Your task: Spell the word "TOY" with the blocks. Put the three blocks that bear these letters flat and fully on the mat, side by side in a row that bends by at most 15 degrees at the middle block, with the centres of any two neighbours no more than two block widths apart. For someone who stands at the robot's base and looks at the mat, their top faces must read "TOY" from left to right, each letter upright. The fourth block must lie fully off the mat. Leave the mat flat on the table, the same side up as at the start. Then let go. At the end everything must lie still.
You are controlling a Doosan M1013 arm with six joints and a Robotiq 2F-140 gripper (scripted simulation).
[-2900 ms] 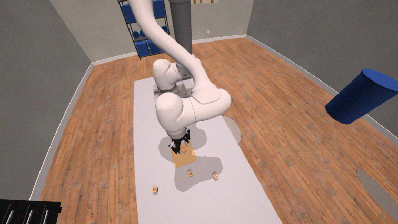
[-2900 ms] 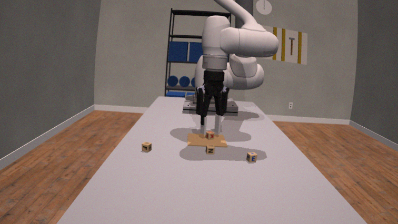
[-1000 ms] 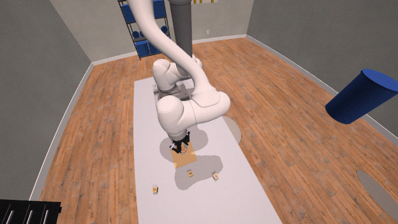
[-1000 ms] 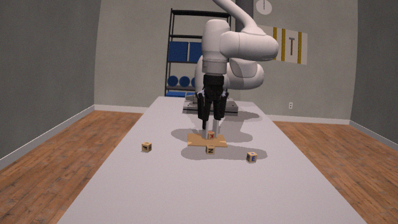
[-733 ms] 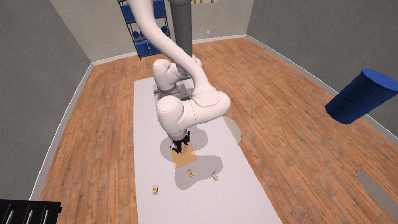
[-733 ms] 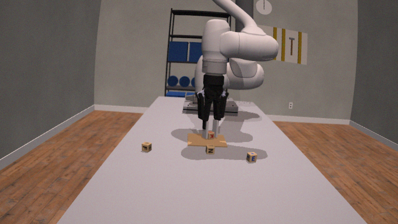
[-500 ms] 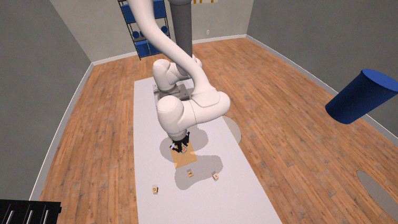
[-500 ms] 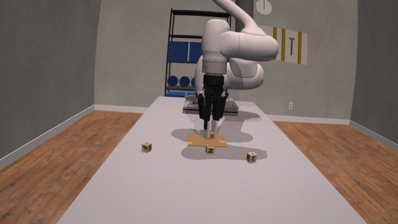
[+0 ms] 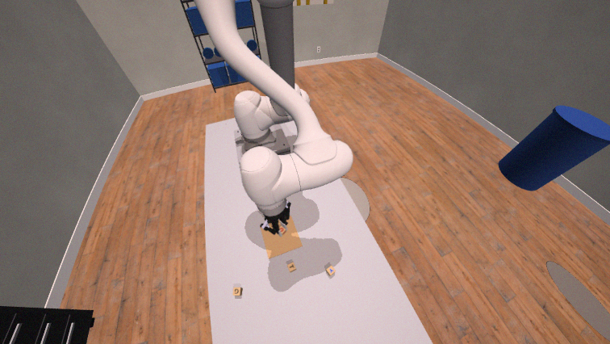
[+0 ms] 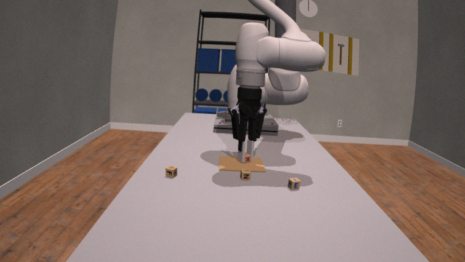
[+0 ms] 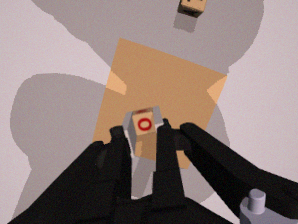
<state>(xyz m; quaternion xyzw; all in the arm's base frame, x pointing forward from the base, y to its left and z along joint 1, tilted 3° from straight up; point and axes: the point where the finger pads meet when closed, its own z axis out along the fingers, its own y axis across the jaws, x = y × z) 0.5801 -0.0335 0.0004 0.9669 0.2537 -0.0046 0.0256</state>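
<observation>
The tan mat is 10 mm ahead of my hand, 10 mm to the right of it and 40 mm below it. Also, from my hand: T block 150 mm ahead, 10 mm to the right, 30 mm below.
</observation>
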